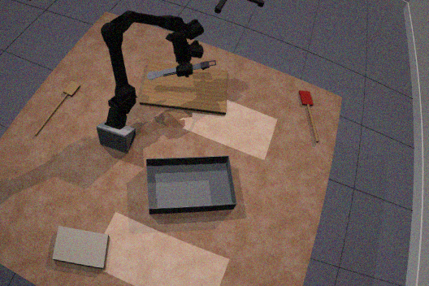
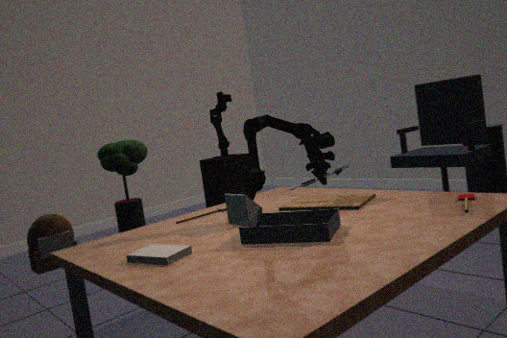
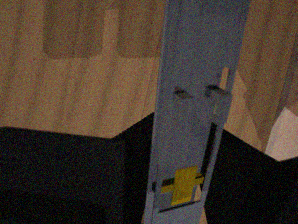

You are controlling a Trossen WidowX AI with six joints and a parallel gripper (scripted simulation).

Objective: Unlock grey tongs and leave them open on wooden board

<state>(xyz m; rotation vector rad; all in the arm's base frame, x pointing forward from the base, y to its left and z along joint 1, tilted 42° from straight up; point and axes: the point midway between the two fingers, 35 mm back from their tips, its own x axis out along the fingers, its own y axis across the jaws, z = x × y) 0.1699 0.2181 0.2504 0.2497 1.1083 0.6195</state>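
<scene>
The yellow lock piece lies 20 mm behind my gripper tip and 40 mm above it. From my gripper tip the other things lie so: roasting tin 150 mm ahead, 430 mm to the right, 60 mm below; then red spatula 550 mm ahead, 100 mm to the left, 80 mm below; then wooden board 10 mm to the left, 80 mm below.
</scene>
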